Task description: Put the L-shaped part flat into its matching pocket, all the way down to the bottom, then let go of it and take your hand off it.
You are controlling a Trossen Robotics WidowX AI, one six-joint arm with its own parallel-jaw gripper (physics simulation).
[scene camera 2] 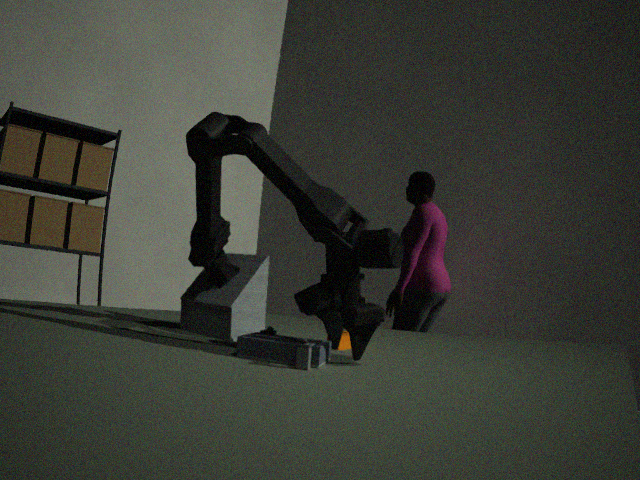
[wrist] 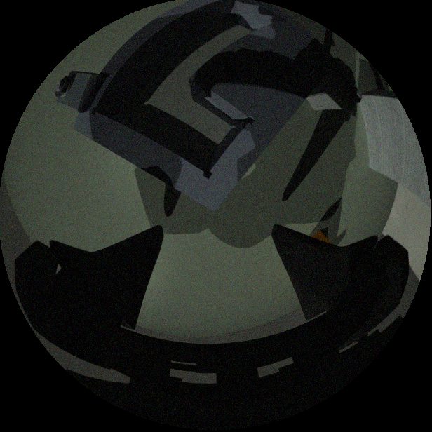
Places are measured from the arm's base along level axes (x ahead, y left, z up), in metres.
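Pixels of known places: gripper, fingertip midpoint: (scene camera 2: 345, 354); arm's base, link origin: (scene camera 2: 222, 275).
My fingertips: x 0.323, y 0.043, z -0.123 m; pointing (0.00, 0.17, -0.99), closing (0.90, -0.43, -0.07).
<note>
For each thing: its top centre in the pictures, then the offset to it from my fingertips.
- dark blue-grey fixture, top centre: (scene camera 2: 286, 332) dx -0.047, dy -0.105, dz +0.038 m
- small orange object, top centre: (scene camera 2: 342, 333) dx -0.119, dy +0.132, dz +0.020 m
The dark blue-grey fixture (scene camera 2: 273, 349) (wrist: 212, 192) lies on the floor with an angular, L-shaped pocket facing up. In the wrist view the pocket shows dark inner walls and a dull grey-green bottom, partly in shadow. I cannot make out the L-shaped part for certain, in the pocket or elsewhere. My gripper (scene camera 2: 346, 353) (wrist: 218, 231) is open with nothing between its fingers. It is low beside the near corner of the fixture. A small orange object (scene camera 2: 344, 341) (wrist: 320, 237) shows partly, behind the fingers in the scene view.
A small box-like piece (wrist: 85, 91) sticks out from the fixture's left side in the wrist view. My arm's grey wedge base (scene camera 2: 250, 297) (wrist: 392, 132) stands behind the fixture. A person in pink (scene camera 2: 431, 248) and a shelf rack (scene camera 2: 51, 186) with boxes are further back.
</note>
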